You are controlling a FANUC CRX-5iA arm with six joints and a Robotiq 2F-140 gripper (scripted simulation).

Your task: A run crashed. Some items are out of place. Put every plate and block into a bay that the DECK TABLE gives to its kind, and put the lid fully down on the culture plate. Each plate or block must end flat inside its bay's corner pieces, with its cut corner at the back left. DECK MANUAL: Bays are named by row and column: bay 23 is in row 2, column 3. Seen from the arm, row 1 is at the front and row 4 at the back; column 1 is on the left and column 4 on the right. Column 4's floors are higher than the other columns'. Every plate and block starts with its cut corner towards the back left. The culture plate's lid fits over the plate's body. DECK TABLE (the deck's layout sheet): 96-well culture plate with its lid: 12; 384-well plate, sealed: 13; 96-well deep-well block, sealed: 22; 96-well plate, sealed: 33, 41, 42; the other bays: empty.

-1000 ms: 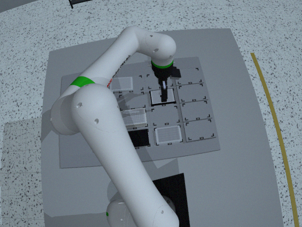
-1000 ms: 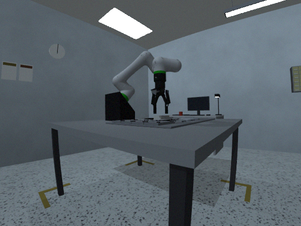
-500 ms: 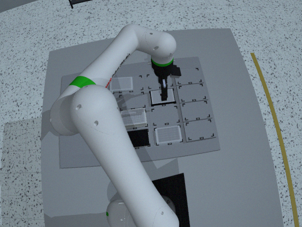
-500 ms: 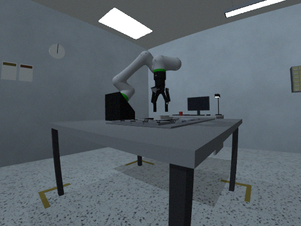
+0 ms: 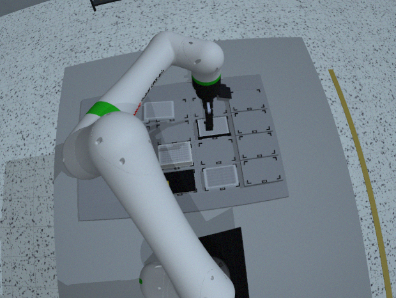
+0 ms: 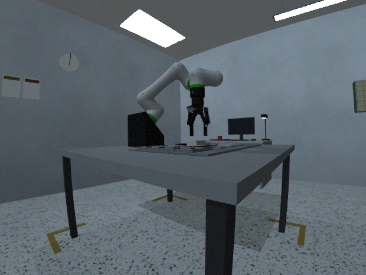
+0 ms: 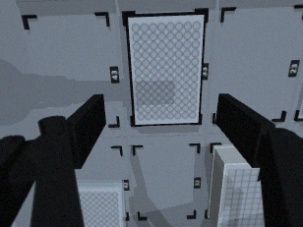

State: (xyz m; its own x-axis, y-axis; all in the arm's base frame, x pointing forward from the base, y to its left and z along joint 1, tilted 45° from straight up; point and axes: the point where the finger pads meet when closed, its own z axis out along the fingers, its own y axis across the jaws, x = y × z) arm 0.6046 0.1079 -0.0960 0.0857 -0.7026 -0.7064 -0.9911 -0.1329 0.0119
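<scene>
My gripper is now 70 mm short of the 96-well plate, 210 mm to the right of it and 80 mm above it. From my hand the other things lie so: black lid: 240 mm behind, 120 mm to the left, 80 mm below; deep-well block: 130 mm behind, 130 mm to the left, 80 mm below; dark-sided plate: 10 mm behind, 20 mm to the right, 90 mm below.
</scene>
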